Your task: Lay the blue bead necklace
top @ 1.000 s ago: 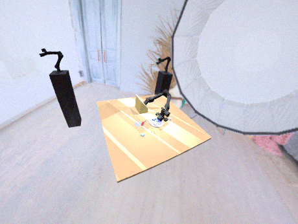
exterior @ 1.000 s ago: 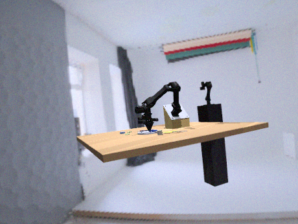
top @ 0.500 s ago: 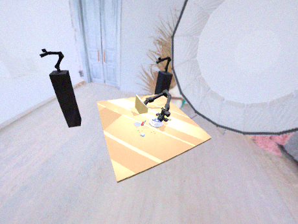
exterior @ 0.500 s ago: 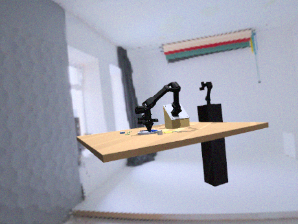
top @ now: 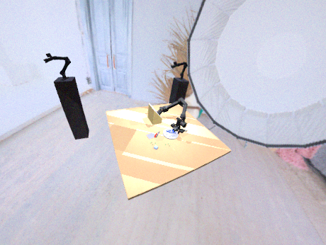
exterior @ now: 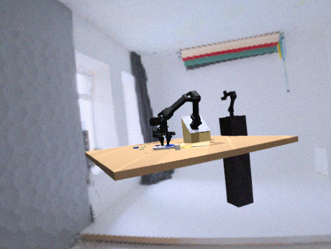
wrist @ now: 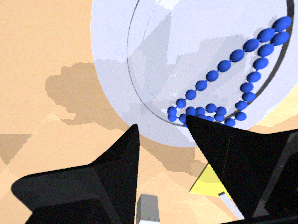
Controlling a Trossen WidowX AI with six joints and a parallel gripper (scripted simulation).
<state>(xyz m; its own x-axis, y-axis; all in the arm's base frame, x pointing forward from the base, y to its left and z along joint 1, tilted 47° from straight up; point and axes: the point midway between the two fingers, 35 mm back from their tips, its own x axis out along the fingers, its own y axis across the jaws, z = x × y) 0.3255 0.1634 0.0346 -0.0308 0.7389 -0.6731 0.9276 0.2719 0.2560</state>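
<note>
The round bead board lies 2 cm behind my gripper tip, 7 cm to the right of it and 1 cm below it. Also, from my gripper tip: yellow flat piece: 15 cm behind, 9 cm to the left, 2 cm below; then red-and-grey object: 5 cm behind, 25 cm to the right, 2 cm below; then white cylinder: 2 cm behind, 17 cm to the left.
</note>
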